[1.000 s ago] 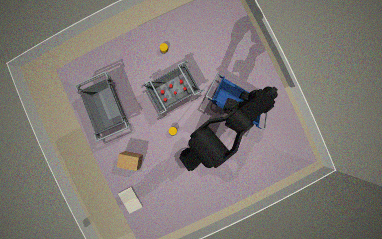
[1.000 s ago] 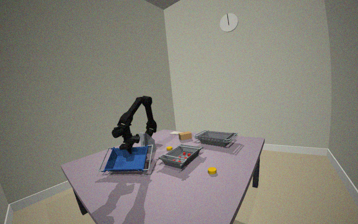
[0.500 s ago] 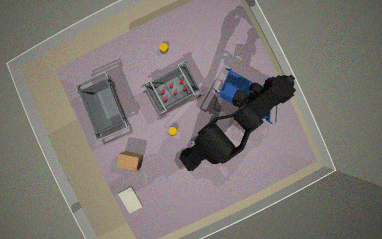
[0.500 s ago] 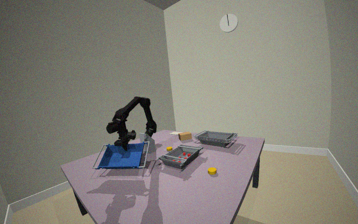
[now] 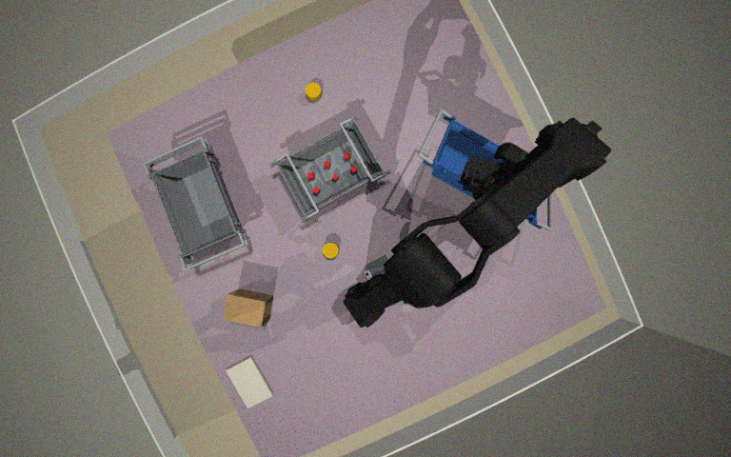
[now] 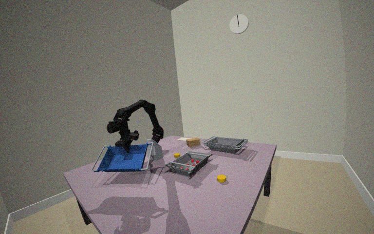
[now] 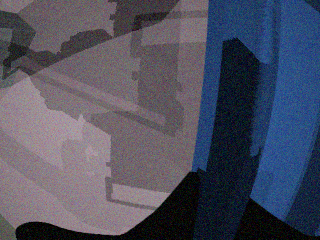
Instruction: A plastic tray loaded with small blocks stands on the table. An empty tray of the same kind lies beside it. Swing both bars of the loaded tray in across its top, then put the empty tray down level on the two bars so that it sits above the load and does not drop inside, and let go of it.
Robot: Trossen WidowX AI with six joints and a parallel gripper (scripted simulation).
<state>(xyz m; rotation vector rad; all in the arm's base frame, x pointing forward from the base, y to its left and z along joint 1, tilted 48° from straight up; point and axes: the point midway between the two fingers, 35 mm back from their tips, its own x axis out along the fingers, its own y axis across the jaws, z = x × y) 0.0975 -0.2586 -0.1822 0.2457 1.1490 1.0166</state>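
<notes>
My gripper tip is 4 cm short of the blue tray, 7 cm to the left of it and 1 cm above it. Also, from my gripper tip: white pad: 21 cm behind, 87 cm to the left, 17 cm below; then cardboard box: 2 cm ahead, 72 cm to the left, 14 cm below.
</notes>
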